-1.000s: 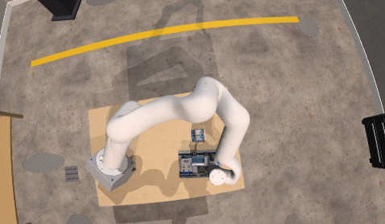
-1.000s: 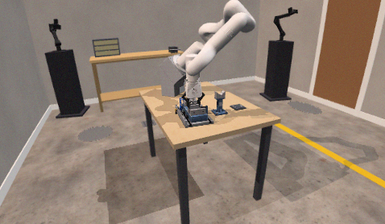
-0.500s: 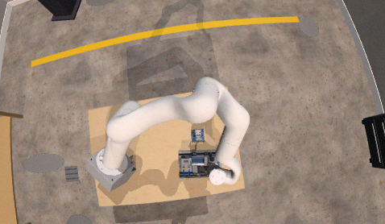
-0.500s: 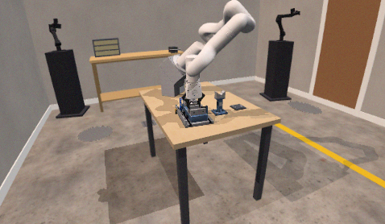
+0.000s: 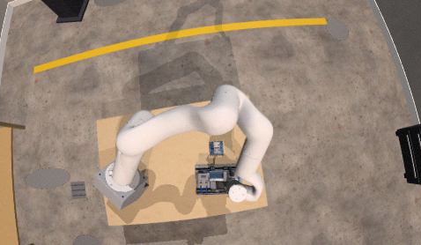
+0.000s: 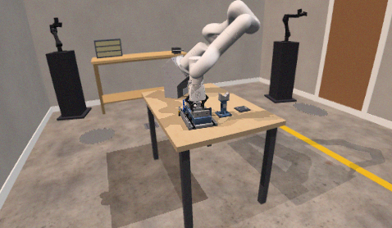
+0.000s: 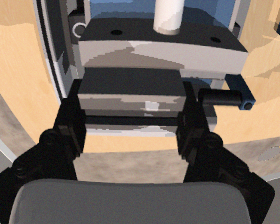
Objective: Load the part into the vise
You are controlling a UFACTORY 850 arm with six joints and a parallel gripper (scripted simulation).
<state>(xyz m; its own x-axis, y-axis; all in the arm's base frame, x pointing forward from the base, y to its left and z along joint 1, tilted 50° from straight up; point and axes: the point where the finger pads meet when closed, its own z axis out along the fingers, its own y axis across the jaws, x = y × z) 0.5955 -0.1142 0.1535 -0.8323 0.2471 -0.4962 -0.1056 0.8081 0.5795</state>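
Now: hand 10 mm above the part. From my hand the other things lie so: white cylinder rod: 90 mm behind, 30 mm below, 10 mm to the left; then work stop: 70 mm to the left, 20 mm below, 10 mm behind; then grey vise jaw: 30 mm below, 30 mm behind, 20 mm to the left.
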